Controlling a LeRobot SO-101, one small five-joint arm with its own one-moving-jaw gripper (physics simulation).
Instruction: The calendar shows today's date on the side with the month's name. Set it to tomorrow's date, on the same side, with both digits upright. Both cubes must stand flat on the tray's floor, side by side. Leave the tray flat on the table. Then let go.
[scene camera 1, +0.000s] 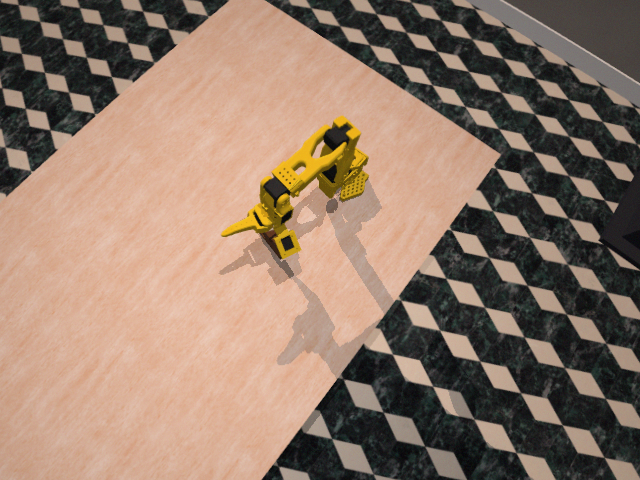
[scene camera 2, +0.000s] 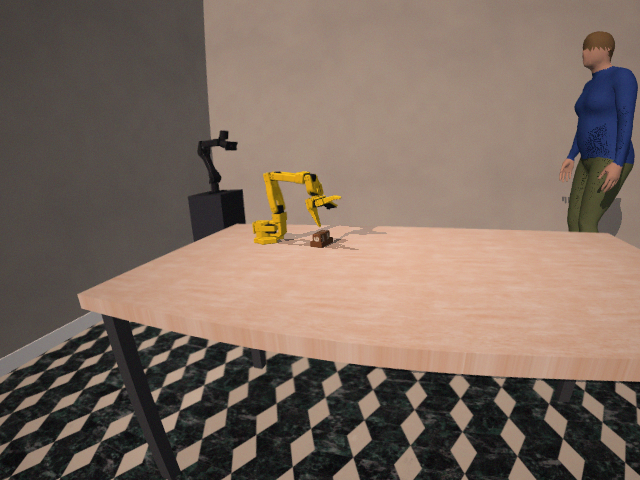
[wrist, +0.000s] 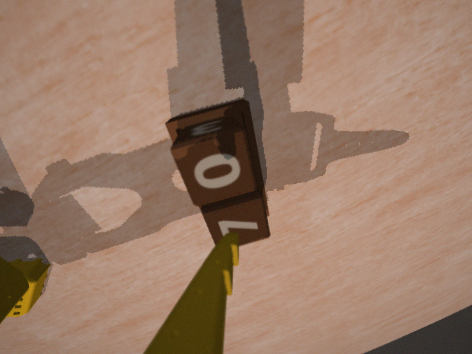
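Where they show: hand, tool point: (scene camera 2: 320, 225) (wrist: 238, 244); arm's base, link origin: (scene camera 1: 338, 186) (scene camera 2: 274, 240).
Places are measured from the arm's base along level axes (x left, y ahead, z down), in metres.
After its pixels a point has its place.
Observation:
The brown calendar tray (scene camera 2: 318, 244) @[z -0.011, x -0.065, y 0.193 m] (wrist: 256, 150) @[z -0.017, x -0.018, y 0.214 m] rests on the table and bears two brown cubes side by side. One cube (wrist: 217, 171) @[z -0.042, x -0.007, y 0.193 m] shows a white 0 on top. The other cube (wrist: 252, 234) @[z -0.042, x -0.051, y 0.191 m] shows a 7 on top, partly covered by my jaw in the wrist view. In scene camera 2 the cubes (scene camera 2: 321, 236) @[z -0.035, x -0.052, y 0.200 m] are too small to read. In scene camera 1 the arm hides most of the calendar. No month name is readable. My gripper (scene camera 2: 329, 211) is fully open and empty, with its notched jaw pointing down above the calendar.
The wooden table (scene camera 1: 155, 310) @[z 0.000, x -0.126, y 0.474 m] (scene camera 2: 413, 289) @[z 0.000, x -0.354, y 0.512 m] carries the arm's yellow base (scene camera 2: 266, 232) @[z -0.033, x -0.013, y -0.021 m] beside the calendar. A black arm (scene camera 2: 209, 160) stands on a dark pedestal (scene camera 2: 217, 211) behind the table. A person (scene camera 2: 602, 118) stands beyond the table at the right. Arm shadows fall around the tray.

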